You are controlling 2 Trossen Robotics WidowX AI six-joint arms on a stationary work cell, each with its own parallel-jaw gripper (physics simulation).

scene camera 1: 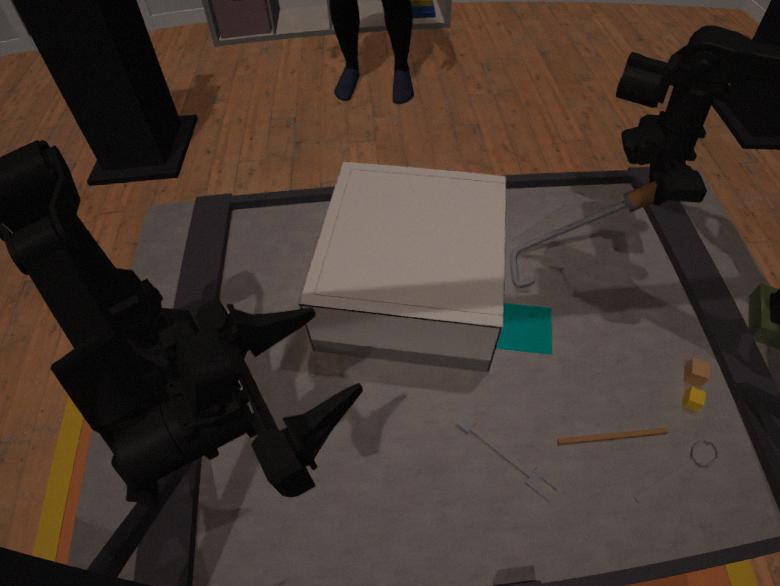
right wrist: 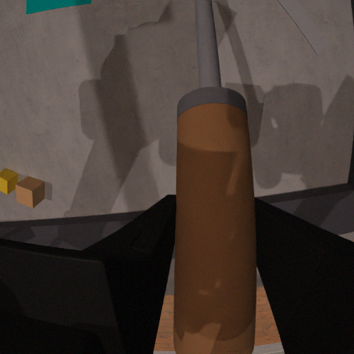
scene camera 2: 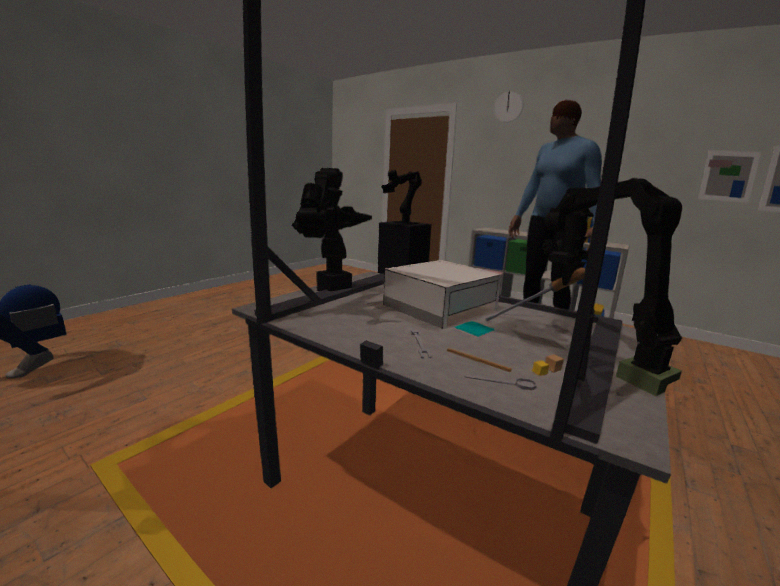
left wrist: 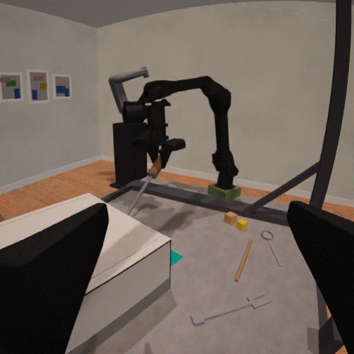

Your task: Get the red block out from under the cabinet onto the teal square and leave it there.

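Pixels of known places: left gripper, fingertip midpoint: [scene camera 1: 336,347] [scene camera 2: 368,218]; right gripper, fingertip midpoint: [scene camera 1: 654,197] [scene camera 2: 567,284]; left arm's base, origin of the base link: [scene camera 1: 148,334] [scene camera 2: 334,272]; right arm's base, origin of the base link: [scene camera 2: 650,366].
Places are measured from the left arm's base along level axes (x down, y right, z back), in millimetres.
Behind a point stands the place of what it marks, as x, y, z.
The white cabinet [scene camera 1: 409,239] @[-57, -181, -384] [scene camera 2: 441,273] @[-57, -164, -404] [left wrist: 125,240] stands on the table. The red block does not show in any view. The teal square [scene camera 1: 528,328] @[78, -127, -590] [scene camera 2: 474,328] @[78, -126, -584] [left wrist: 175,258] [right wrist: 59,5] lies at the cabinet's right side in scene camera 1. My right gripper [scene camera 1: 654,190] @[-82, -301, -778] [left wrist: 159,167] [right wrist: 210,205] is shut on the wooden handle of a grey hook tool [scene camera 1: 570,226] @[-4, -291, -653] [scene camera 2: 520,304] @[14, -289, -645] [right wrist: 215,240]. The tool slants down; its bent end is right of the cabinet, behind the teal square. My left gripper [scene camera 1: 337,349] @[-247, 119, -349] [left wrist: 200,211] is open and empty, left of the cabinet's front.
A yellow cube [scene camera 1: 694,398] @[53, -10, -848] [scene camera 2: 540,367] @[57, 0, -859] [left wrist: 242,225] and a tan cube [scene camera 1: 697,371] @[48, -55, -859] [left wrist: 230,218] sit near the right edge. A wooden stick [scene camera 1: 611,436] @[71, 54, -712], a grey fork-like tool [scene camera 1: 501,452] @[73, 91, -547] and a thin ring-ended tool [scene camera 2: 525,383] @[76, 65, -857] lie in front. Dark frame posts [scene camera 2: 255,157] @[-404, 368, -161] rise from the table.
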